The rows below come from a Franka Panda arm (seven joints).
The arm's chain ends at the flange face. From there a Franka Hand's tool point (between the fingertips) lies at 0.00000 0.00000 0.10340 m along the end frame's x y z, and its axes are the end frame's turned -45 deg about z.
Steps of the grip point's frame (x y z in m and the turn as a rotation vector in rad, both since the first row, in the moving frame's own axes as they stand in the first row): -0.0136 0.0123 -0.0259 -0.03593 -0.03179 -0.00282; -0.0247 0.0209 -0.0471 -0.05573 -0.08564 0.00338; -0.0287 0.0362 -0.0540 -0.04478 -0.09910 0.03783; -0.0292 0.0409 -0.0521 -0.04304 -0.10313 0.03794
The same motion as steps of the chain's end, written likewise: -0.0012 0.0134 -0.0258 -0.04789 0.00293 -0.00282; -0.0005 0.0219 -0.0466 -0.09996 -0.02115 0.00338; 0.0095 0.0355 -0.0534 -0.10174 -0.03841 0.03783; 0.0129 0.0390 -0.0515 -0.10336 -0.04249 0.03794
